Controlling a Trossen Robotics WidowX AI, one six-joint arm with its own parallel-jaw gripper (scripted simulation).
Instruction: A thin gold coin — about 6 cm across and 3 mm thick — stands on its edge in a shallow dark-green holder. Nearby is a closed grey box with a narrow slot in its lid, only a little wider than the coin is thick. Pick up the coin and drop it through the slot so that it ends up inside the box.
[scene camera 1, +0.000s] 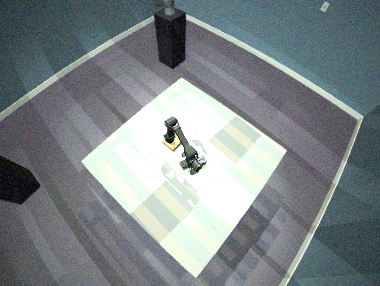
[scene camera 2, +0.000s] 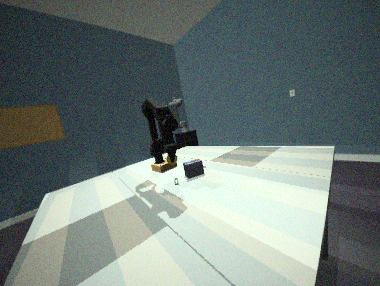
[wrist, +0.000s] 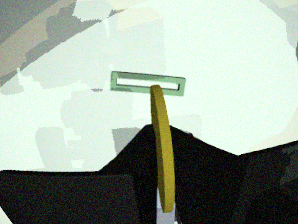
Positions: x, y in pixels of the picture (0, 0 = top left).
My gripper (wrist: 155, 132) carries a gold coin (wrist: 165, 163).
